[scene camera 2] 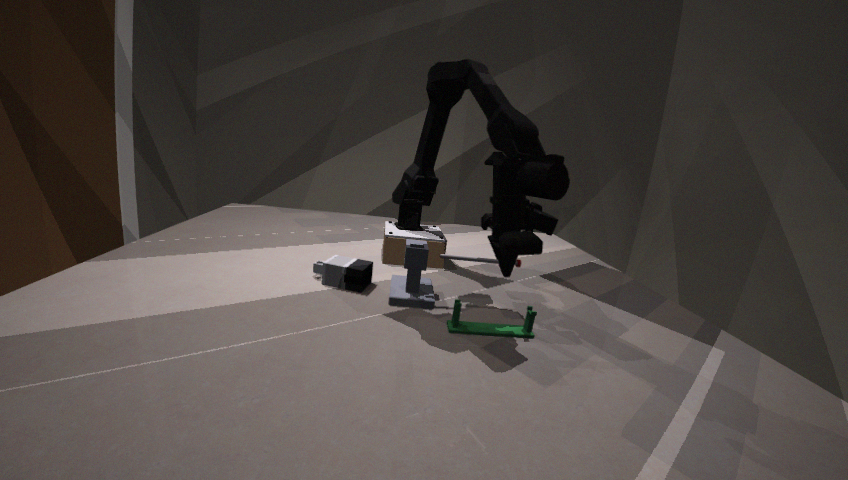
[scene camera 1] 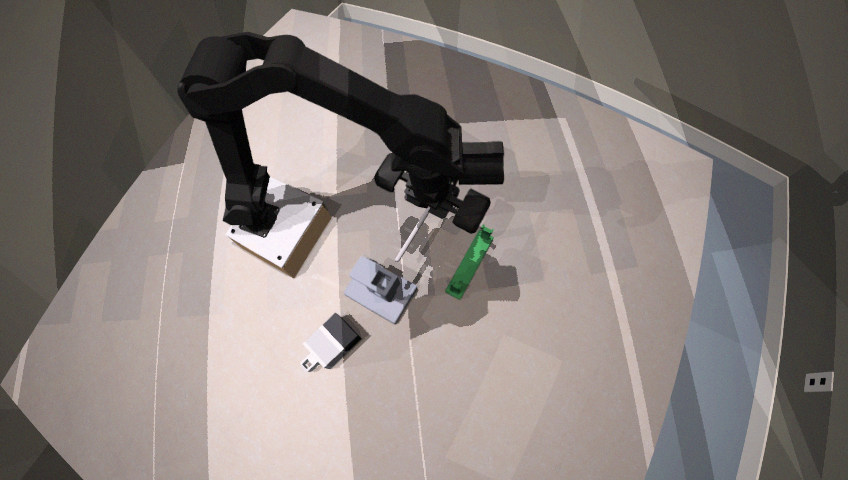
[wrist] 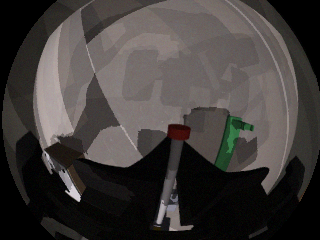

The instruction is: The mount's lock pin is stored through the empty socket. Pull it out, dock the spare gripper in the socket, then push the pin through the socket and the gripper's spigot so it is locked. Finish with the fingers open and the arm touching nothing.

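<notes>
A lock pin is held by the gripper, and the scene also has a spare gripper, a green cradle and a grey mount. Scene camera 1 shows the gripper too. In the wrist view the gripper is visible as well.
</notes>
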